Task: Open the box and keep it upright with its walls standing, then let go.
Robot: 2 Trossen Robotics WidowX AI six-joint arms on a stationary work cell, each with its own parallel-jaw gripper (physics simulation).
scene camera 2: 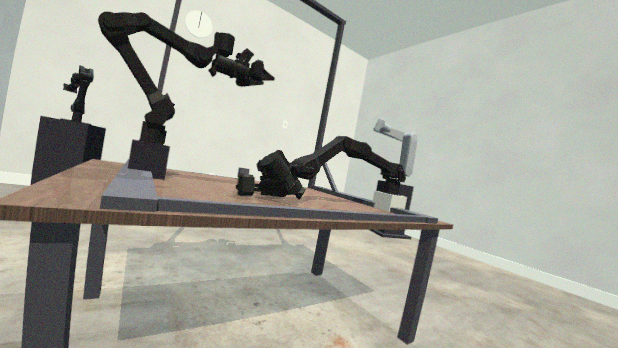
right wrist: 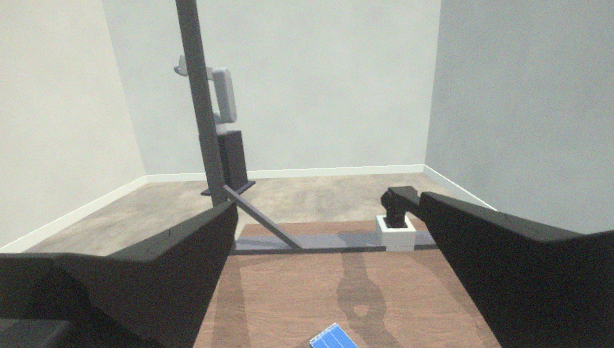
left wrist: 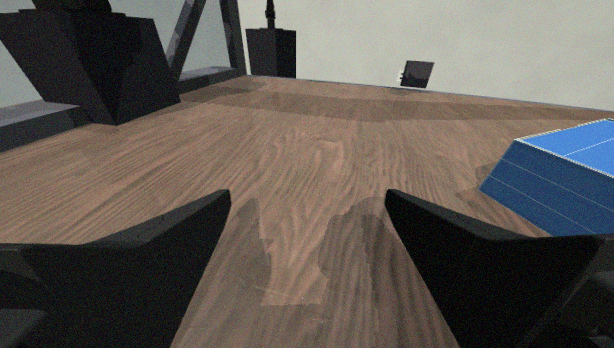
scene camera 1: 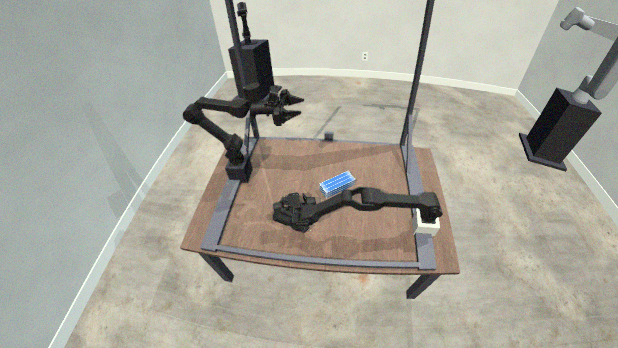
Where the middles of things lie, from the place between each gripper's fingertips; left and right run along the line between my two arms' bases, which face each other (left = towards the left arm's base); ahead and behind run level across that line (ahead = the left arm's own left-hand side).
Right now the dark block [left wrist: 416, 74] is 39 cm below my right hand and 31 cm behind it.
My left gripper is now 44 cm past the dark block, 3 cm to the right of it and 2 cm below it.
